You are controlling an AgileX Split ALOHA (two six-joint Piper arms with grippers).
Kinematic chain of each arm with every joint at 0, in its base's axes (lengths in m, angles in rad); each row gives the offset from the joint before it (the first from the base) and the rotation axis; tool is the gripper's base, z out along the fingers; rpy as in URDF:
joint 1: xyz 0 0 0.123 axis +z
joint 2: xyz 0 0 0 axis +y
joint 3: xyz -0.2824 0 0.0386 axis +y
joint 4: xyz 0.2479 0 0.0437 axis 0.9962 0 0.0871
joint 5: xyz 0 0 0 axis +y
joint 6: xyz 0.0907 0 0.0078 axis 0.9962 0 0.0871
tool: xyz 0 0 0 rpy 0 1.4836 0
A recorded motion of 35 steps. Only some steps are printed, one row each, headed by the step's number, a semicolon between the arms.
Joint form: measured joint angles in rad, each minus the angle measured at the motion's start. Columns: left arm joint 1, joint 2, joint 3, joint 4, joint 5, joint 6; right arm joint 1, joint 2, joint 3, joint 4, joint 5, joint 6.
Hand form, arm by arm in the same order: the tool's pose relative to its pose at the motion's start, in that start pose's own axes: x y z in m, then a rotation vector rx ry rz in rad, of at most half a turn. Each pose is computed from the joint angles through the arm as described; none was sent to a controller.
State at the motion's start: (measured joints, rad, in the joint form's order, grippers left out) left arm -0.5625 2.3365 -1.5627 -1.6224 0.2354 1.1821; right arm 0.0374 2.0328 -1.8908 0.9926 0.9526 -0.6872
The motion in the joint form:
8: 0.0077 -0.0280 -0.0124 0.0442 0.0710 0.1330; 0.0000 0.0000 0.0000 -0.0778 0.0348 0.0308
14: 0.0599 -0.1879 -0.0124 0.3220 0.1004 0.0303; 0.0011 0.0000 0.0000 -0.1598 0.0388 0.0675
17: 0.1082 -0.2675 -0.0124 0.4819 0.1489 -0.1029; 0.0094 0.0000 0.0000 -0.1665 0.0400 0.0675
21: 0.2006 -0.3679 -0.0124 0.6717 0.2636 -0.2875; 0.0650 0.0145 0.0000 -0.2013 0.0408 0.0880
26: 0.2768 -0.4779 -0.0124 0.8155 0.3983 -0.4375; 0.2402 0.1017 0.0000 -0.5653 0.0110 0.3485
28: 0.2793 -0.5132 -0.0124 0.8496 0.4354 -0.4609; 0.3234 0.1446 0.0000 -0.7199 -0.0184 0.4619
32: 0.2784 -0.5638 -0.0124 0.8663 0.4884 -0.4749; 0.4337 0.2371 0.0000 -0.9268 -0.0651 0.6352
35: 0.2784 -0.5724 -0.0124 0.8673 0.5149 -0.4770; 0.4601 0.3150 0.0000 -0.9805 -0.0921 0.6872
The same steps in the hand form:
8: -0.0111 -0.0105 -0.0096 0.0718 -0.0061 0.1818; 0.0061 -0.0026 -0.0002 0.0286 0.0672 -0.0132
14: -0.0618 -0.0222 -0.0670 0.0642 -0.0881 0.3609; 0.0100 -0.0071 -0.0006 0.0805 0.1114 -0.0233
17: -0.0847 -0.0188 -0.1009 0.0510 -0.1059 0.3777; 0.0109 -0.0044 0.0017 0.0782 0.1195 -0.0314
21: -0.1094 -0.0028 -0.1500 0.0248 -0.0927 0.3527; 0.0189 0.0095 0.0212 0.0623 0.1720 -0.0522
26: -0.1247 0.0032 -0.2028 0.0022 -0.0652 0.3274; 0.0634 0.0276 0.0865 0.2374 0.4145 -0.0918
28: -0.1260 -0.0034 -0.2165 0.0057 -0.0554 0.3451; 0.0839 0.0392 0.1151 0.3186 0.4808 -0.1375
32: -0.1271 -0.0158 -0.2358 0.0282 -0.0493 0.3675; 0.1228 0.0490 0.1607 0.4320 0.5598 -0.1945
35: -0.1257 -0.0184 -0.2391 0.0415 -0.0336 0.3707; 0.1507 0.0385 0.1862 0.4682 0.6101 -0.1974

